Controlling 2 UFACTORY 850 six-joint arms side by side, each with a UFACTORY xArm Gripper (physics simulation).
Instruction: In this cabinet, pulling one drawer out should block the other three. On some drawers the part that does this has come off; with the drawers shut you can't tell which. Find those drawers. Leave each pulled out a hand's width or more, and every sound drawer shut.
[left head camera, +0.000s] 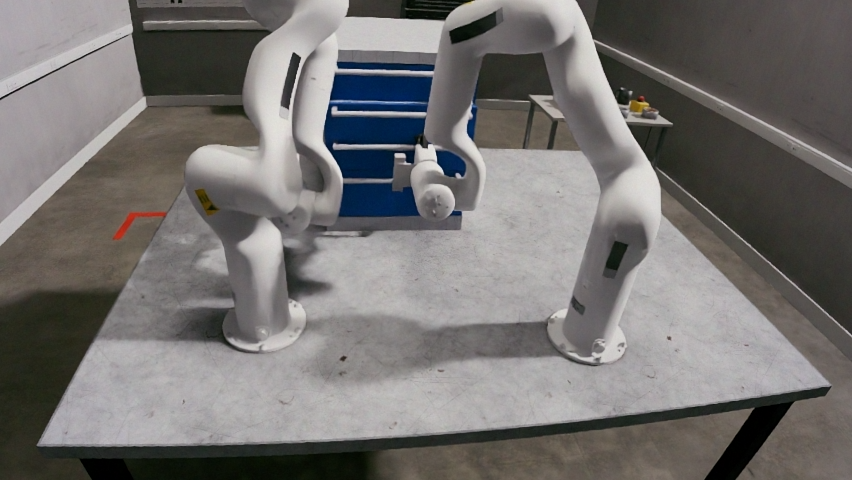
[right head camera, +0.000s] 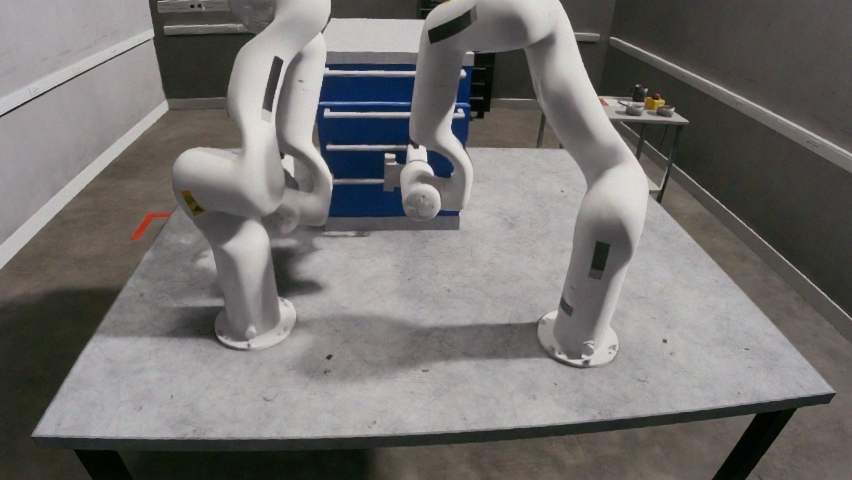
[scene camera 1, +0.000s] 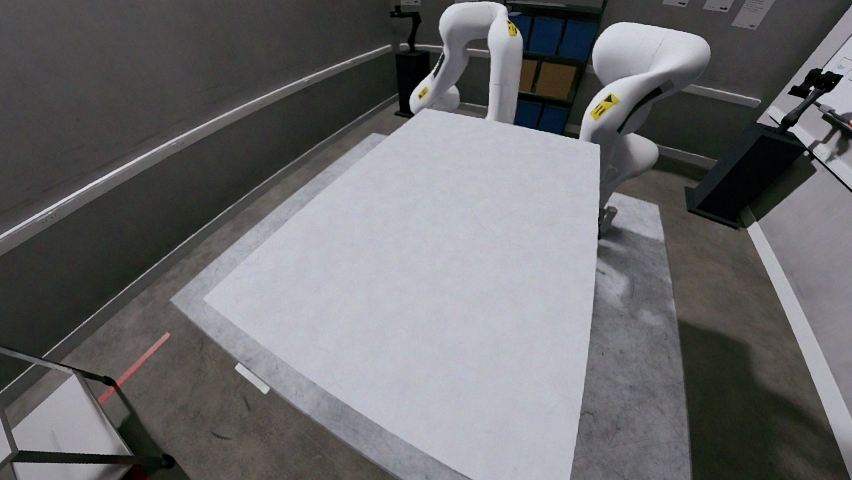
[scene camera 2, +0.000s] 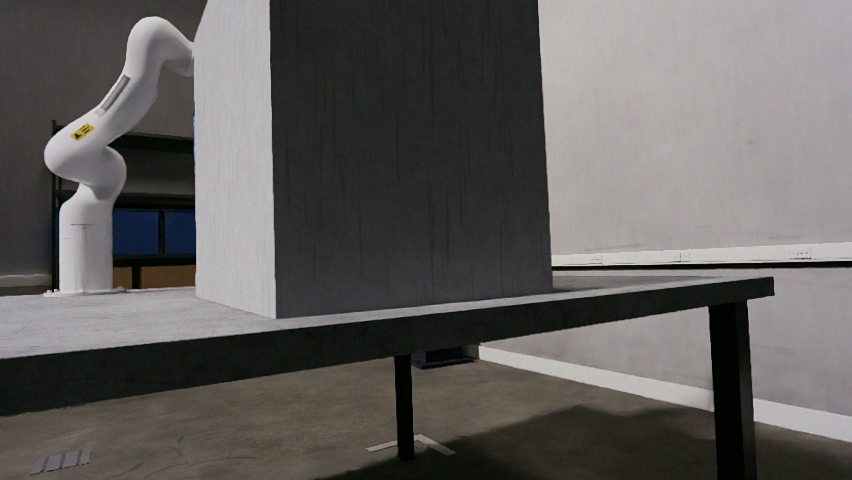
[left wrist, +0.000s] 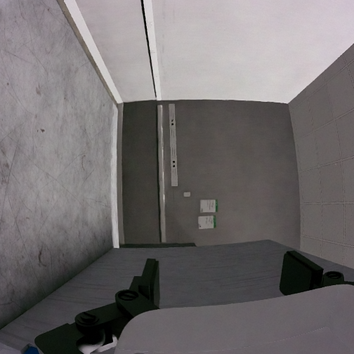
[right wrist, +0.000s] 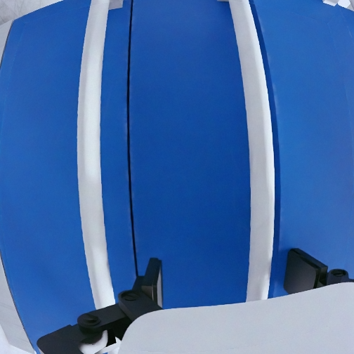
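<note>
The cabinet (left head camera: 387, 38) (right head camera: 375, 38) (scene camera 1: 447, 238) (scene camera 2: 411, 178) has four blue drawers with white bar handles. The top drawer (left head camera: 381, 89) (right head camera: 369, 89), third drawer (left head camera: 363, 163) (right head camera: 357, 163) (right wrist: 190, 150) and bottom drawer (left head camera: 381, 199) (right head camera: 375, 199) (right wrist: 40, 150) look shut. The second drawer (left head camera: 375, 128) (right head camera: 369, 128) (right wrist: 315, 125) stands slightly proud. My right gripper (left head camera: 421, 141) (right wrist: 227, 275) is open before the third drawer, with its handle (right wrist: 260, 200) crossing the view between the fingers. My left gripper (left wrist: 223, 277) is open beside the cabinet's grey side; the arm hides it in the left head camera.
Both arms stand on the grey table (left head camera: 417, 393) (right head camera: 417, 393) in front of the cabinet. The right forearm covers part of the drawer fronts in the head views. A small side table (left head camera: 551, 107) (right head camera: 673, 119) with several objects stands beyond, at the right.
</note>
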